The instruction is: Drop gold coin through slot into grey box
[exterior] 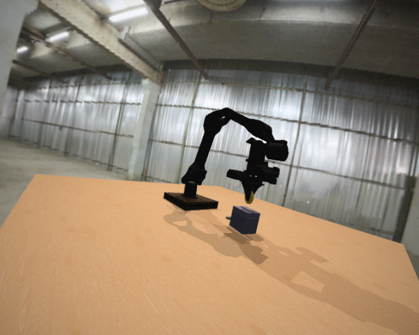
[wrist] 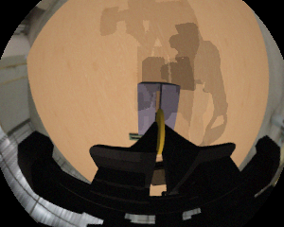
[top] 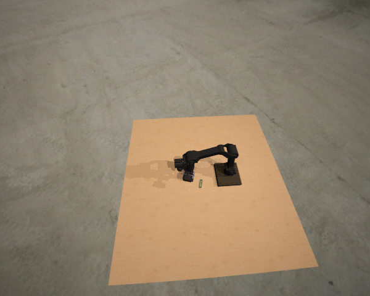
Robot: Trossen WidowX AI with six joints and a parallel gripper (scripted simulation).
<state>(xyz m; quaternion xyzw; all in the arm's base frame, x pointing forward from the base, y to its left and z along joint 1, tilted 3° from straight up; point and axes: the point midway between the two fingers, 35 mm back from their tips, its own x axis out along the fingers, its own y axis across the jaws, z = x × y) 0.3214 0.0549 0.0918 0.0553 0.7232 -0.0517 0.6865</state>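
Right now my gripper tip is 10 mm below the gold coin.
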